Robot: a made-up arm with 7 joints. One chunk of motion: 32 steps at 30 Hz.
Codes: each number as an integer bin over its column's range. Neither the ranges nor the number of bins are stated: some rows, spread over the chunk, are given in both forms.
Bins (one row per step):
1: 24 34 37 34 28 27
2: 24 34 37 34 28 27
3: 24 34 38 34 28 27
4: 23 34 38 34 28 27
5: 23 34 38 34 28 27
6: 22 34 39 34 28 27
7: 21 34 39 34 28 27
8: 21 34 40 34 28 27
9: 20 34 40 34 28 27
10: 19 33 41 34 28 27
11: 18 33 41 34 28 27
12: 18 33 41 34 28 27
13: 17 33 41 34 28 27
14: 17 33 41 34 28 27
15: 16 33 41 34 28 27
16: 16 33 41 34 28 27
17: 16 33 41 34 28 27
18: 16 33 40 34 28 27
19: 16 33 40 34 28 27
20: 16 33 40 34 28 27
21: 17 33 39 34 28 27
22: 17 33 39 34 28 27
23: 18 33 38 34 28 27
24: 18 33 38 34 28 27
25: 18 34 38 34 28 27
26: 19 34 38 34 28 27
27: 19 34 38 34 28 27
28: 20 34 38 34 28 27
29: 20 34 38 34 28 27
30: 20 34 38 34 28 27
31: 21 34 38 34 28 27
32: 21 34 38 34 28 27
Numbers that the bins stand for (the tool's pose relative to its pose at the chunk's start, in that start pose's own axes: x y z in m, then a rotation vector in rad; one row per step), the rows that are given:
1: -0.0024 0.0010 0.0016 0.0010 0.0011 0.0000
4: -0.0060 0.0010 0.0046 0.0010 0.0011 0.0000
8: -0.0133 0.0010 0.0106 0.0010 0.0011 0.0000
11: -0.0243 -0.0014 0.0137 0.0010 0.0011 0.0000
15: -0.0316 -0.0014 0.0137 0.0010 0.0011 0.0000
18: -0.0316 -0.0014 0.0106 0.0010 0.0011 0.0000
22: -0.0279 -0.0014 0.0076 0.0010 0.0011 0.0000
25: -0.0243 0.0010 0.0046 0.0010 0.0011 0.0000
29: -0.0170 0.0010 0.0046 0.0010 0.0011 0.0000
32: -0.0133 0.0010 0.0046 0.0010 0.0011 0.0000
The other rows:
2: -0.0024 0.0010 0.0016 0.0010 0.0011 0.0000
3: -0.0024 0.0010 0.0046 0.0010 0.0011 0.0000
5: -0.0060 0.0010 0.0046 0.0010 0.0011 0.0000
6: -0.0097 0.0010 0.0076 0.0010 0.0011 0.0000
7: -0.0133 0.0010 0.0076 0.0010 0.0011 0.0000
9: -0.0170 0.0010 0.0106 0.0010 0.0011 0.0000
10: -0.0206 -0.0014 0.0137 0.0010 0.0011 0.0000
12: -0.0243 -0.0014 0.0137 0.0010 0.0011 0.0000
13: -0.0279 -0.0014 0.0137 0.0010 0.0011 0.0000
14: -0.0279 -0.0014 0.0137 0.0010 0.0011 0.0000
16: -0.0316 -0.0014 0.0137 0.0010 0.0011 0.0000
17: -0.0316 -0.0014 0.0137 0.0010 0.0011 0.0000
19: -0.0316 -0.0014 0.0106 0.0010 0.0011 0.0000
20: -0.0316 -0.0014 0.0106 0.0010 0.0011 0.0000
21: -0.0279 -0.0014 0.0076 0.0010 0.0011 0.0000
23: -0.0243 -0.0014 0.0046 0.0010 0.0011 0.0000
24: -0.0243 -0.0014 0.0046 0.0010 0.0011 0.0000
26: -0.0206 0.0010 0.0046 0.0010 0.0011 0.0000
27: -0.0206 0.0010 0.0046 0.0010 0.0011 0.0000
28: -0.0170 0.0010 0.0046 0.0010 0.0011 0.0000
30: -0.0170 0.0010 0.0046 0.0010 0.0011 0.0000
31: -0.0133 0.0010 0.0046 0.0010 0.0011 0.0000

